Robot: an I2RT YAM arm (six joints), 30 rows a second.
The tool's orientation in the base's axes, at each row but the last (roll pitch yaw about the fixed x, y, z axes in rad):
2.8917 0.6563 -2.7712
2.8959 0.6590 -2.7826
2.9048 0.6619 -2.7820
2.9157 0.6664 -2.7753
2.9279 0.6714 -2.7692
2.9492 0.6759 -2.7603
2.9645 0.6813 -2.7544
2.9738 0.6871 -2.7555
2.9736 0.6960 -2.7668
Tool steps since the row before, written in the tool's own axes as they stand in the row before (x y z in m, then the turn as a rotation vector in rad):
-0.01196 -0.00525 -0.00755 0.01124 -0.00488 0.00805
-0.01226 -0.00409 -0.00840 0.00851 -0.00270 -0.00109
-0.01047 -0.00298 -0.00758 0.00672 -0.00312 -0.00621
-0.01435 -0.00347 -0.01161 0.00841 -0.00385 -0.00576
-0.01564 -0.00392 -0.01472 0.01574 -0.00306 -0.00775
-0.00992 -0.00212 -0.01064 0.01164 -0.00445 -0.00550
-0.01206 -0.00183 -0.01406 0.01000 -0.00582 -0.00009
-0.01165 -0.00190 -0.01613 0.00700 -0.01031 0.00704
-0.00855 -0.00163 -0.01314 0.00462 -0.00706 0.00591
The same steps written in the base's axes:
0.00793 -0.00438 0.01206 -0.00219 -0.00379 -0.01399
0.00709 -0.00376 0.01316 -0.00552 -0.00515 -0.00489
0.00554 -0.00291 0.01170 -0.00643 -0.00722 0.00005
0.00659 -0.00388 0.01715 -0.00711 -0.00813 -0.00146
0.00608 -0.00509 0.02034 -0.01381 -0.01037 -0.00437
0.00289 -0.00328 0.01404 -0.00905 -0.00947 -0.00373
0.00241 -0.00364 0.01810 -0.00448 -0.00803 -0.00703
0.00090 -0.00456 0.01944 0.00346 -0.00830 -0.01114
-0.00007 -0.00411 0.01521 0.00307 -0.00521 -0.00834

